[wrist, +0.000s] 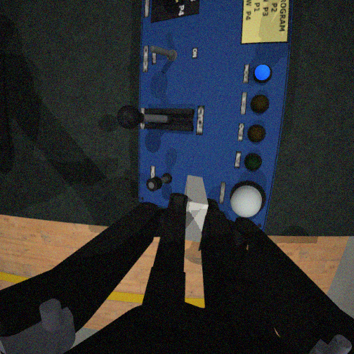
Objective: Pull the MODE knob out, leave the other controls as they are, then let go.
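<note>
My gripper [192, 189] is shut, at the lower middle of the wrist view, over the near edge of a blue control panel [220, 150]. Pale grey surfaces show at the fingertips. A small black knob [154, 183] on a short stem is left of the fingertips, apart from them in the view; its label is partly hidden and unreadable. A lit blue round lamp [262, 73] has a label [246, 73] that seems to read MODE. I cannot tell for sure which control is the MODE knob, or whether it is pulled out.
A black ball lever [130, 116] stands in the CYCLE slot at the left. A grey toggle [164, 52] is above it. Dark round lamps [259, 104] [256, 133] [253, 161] line the right side. A large white dome [246, 201] is right of the fingertips.
</note>
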